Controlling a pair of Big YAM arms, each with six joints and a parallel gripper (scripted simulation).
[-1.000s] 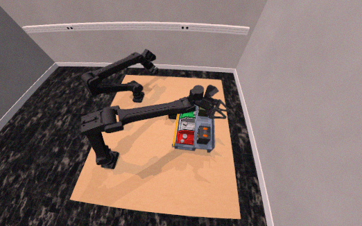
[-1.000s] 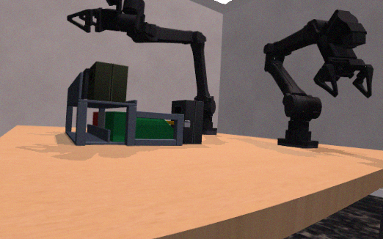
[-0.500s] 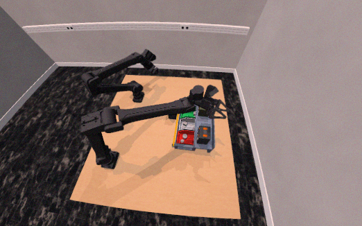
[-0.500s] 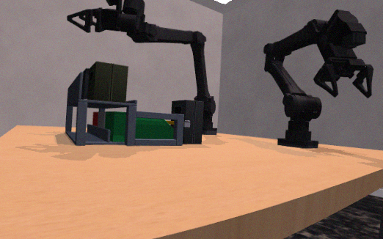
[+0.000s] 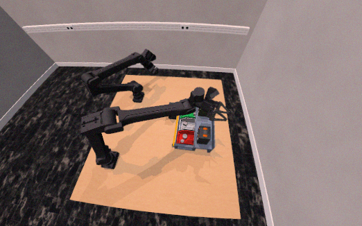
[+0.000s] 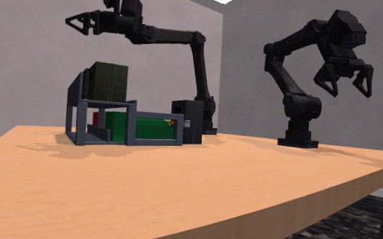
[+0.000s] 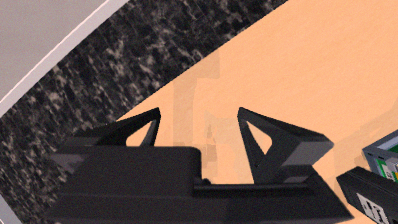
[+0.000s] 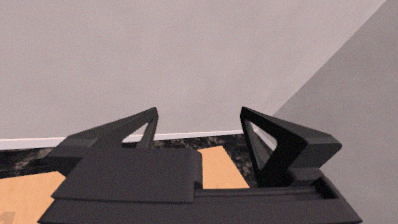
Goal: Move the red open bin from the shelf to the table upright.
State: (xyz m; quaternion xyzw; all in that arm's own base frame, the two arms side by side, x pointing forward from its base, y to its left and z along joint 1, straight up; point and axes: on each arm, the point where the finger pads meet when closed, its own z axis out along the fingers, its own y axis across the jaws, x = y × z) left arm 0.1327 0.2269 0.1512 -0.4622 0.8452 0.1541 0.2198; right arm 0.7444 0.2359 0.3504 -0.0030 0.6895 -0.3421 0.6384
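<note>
The black box is 370 mm to the right of my left hand, 260 mm ahead of it and 90 mm below it. The rest, counted from my left hand: grey bin: 470 mm to the right, 420 mm ahead, 120 mm below; grey shelf: 470 mm to the right, 450 mm ahead, 90 mm below; green bin: 420 mm ahead, 360 mm to the right, 120 mm below.
</note>
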